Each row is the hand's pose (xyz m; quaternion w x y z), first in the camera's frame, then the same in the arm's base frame.
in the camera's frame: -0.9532 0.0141 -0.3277 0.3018 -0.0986 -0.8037 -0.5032
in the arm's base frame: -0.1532 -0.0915 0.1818 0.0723 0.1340 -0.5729 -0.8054
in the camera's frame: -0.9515 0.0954 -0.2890 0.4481 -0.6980 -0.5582 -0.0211
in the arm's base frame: -0.1820 -0.0645 0.2627 0.5287 -0.4463 -0.5670 -0.4471
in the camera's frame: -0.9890 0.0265 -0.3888 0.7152 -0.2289 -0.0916 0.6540
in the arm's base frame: -0.1556 -0.0309 0.1432 0.7222 -0.0843 -0.5234 0.4443
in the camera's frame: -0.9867 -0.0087 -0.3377 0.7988 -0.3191 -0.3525 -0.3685
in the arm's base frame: -0.1739 -0.0902 0.1455 0.7203 0.1272 -0.3538 -0.5830
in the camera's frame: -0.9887 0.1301 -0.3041 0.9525 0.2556 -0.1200 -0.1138
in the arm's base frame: -0.2114 -0.0203 0.2644 0.6926 0.6355 -0.3187 -0.1219
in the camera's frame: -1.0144 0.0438 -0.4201 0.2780 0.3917 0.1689 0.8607
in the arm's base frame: -0.1645 0.0095 0.1284 0.1646 0.2375 -0.2917 0.9118
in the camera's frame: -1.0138 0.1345 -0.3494 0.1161 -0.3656 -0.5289 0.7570
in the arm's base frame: -0.2113 0.0210 0.2329 0.1440 -0.4930 -0.7851 0.3462
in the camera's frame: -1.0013 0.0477 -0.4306 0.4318 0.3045 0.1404 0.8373
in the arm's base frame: -0.1486 0.0156 0.1313 0.3260 0.2287 -0.3436 0.8505
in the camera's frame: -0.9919 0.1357 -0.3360 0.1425 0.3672 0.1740 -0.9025
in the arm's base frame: -0.1992 0.0063 0.2501 0.0176 -0.6225 -0.4662 0.6283
